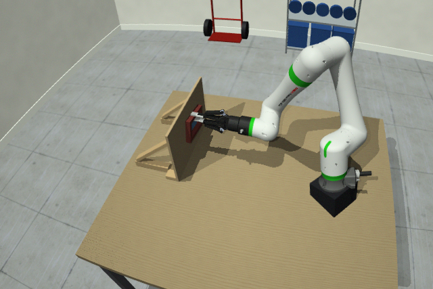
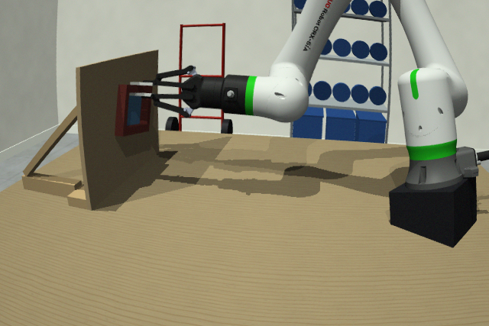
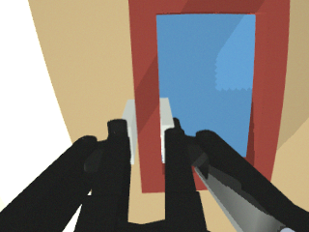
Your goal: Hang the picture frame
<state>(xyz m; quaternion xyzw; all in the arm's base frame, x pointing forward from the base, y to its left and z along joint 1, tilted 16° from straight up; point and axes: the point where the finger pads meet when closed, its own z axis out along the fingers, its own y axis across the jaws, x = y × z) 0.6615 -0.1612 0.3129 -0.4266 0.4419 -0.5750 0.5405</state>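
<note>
The picture frame lies 40 mm ahead of my hand, 10 mm to the right of it and 50 mm below it. Also, from my hand: wooden board: 50 mm ahead, 70 mm below.
</note>
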